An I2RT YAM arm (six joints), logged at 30 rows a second.
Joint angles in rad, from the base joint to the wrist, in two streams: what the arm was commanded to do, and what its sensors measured. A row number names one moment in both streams.
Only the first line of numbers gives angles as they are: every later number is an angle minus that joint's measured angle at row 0.
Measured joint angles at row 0:
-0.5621 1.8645 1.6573 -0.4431 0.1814 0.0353
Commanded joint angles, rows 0 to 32:
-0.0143 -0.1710 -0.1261 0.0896 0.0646 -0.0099
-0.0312 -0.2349 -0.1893 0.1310 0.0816 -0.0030
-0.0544 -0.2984 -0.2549 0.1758 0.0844 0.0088
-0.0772 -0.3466 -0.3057 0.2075 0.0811 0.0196
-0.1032 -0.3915 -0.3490 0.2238 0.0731 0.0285
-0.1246 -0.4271 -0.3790 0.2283 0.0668 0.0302
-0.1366 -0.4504 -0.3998 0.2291 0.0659 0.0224
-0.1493 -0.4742 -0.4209 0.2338 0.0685 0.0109
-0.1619 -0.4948 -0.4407 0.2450 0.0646 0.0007
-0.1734 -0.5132 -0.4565 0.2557 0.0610 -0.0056
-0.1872 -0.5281 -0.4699 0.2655 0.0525 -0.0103
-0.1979 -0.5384 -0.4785 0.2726 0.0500 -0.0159
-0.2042 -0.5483 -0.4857 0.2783 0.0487 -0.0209
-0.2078 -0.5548 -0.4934 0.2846 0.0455 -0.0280
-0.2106 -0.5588 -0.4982 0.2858 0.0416 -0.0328
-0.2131 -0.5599 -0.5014 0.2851 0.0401 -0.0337
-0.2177 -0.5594 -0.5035 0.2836 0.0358 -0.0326
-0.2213 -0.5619 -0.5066 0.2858 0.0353 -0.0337
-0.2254 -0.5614 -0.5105 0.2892 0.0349 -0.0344
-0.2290 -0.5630 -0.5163 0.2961 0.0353 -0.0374
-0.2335 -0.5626 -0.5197 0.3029 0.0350 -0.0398
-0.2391 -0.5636 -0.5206 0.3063 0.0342 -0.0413
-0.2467 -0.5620 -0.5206 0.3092 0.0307 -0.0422
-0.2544 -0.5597 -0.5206 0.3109 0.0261 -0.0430
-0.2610 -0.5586 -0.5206 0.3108 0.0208 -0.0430
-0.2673 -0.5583 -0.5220 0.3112 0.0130 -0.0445
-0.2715 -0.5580 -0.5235 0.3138 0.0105 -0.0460
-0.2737 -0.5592 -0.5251 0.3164 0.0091 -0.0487
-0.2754 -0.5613 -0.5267 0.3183 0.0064 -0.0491
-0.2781 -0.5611 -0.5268 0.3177 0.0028 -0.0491
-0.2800 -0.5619 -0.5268 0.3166 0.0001 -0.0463
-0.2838 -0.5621 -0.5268 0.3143 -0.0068 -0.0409
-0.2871 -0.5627 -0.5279 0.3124 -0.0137 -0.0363
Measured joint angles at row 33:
-0.2773 -0.5341 -0.5211 0.2876 0.0107 -0.0393
